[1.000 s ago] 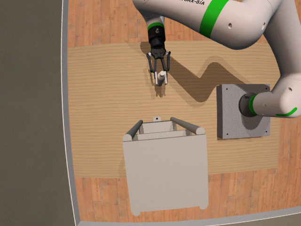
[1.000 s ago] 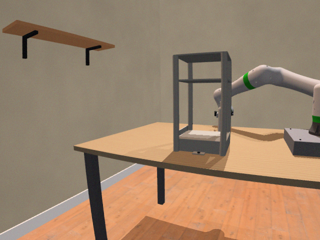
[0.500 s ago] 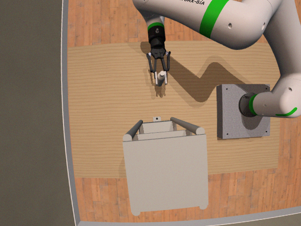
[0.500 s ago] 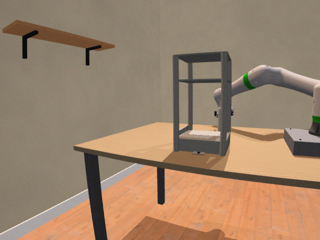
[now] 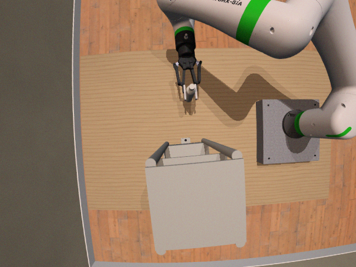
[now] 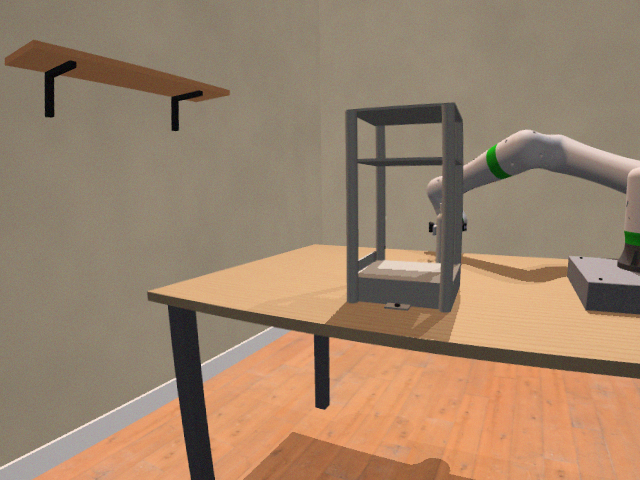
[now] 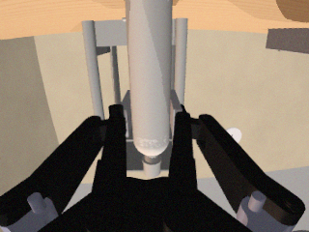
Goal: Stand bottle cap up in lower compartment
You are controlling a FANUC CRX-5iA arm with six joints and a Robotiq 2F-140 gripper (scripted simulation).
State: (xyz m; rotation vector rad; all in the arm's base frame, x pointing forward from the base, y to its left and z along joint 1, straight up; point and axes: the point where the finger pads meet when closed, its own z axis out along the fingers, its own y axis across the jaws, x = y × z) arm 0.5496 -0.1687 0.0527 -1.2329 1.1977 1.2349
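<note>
Now: hand 35 cm to the right of the shelving unit, 9 cm below it and 3 cm short of it.
</note>
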